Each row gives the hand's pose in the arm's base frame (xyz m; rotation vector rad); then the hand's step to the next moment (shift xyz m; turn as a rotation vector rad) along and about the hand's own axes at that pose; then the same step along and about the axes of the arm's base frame.
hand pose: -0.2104 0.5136 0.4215 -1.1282 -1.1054 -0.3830
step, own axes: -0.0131 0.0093 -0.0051 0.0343 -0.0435 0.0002
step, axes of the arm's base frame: 0.0035 -0.0038 -0.0161 -0.0164 -0.0097 0.0520
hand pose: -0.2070 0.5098 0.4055 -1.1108 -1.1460 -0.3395
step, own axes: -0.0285 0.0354 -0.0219 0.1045 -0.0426 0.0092
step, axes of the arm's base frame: 0.0251 -0.0104 -0.0425 0.0095 0.0193 0.1112
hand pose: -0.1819 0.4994 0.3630 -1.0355 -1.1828 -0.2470
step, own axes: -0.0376 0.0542 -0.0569 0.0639 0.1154 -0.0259
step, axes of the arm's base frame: 0.0561 -0.0270 -0.0609 0.1177 0.0644 -0.0075
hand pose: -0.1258 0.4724 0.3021 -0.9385 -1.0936 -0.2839
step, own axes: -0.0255 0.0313 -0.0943 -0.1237 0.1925 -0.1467
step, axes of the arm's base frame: 0.0668 -0.0594 -0.0503 0.1537 -0.0258 -0.2227
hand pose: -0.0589 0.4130 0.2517 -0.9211 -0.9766 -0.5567
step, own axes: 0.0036 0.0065 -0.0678 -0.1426 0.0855 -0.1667
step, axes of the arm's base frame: 0.0373 -0.0547 -0.0162 0.0729 -0.0981 -0.2012
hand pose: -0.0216 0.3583 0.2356 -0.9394 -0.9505 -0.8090
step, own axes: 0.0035 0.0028 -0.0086 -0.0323 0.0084 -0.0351
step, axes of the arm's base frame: 0.0063 -0.0073 0.0000 0.0061 -0.0239 -0.0417
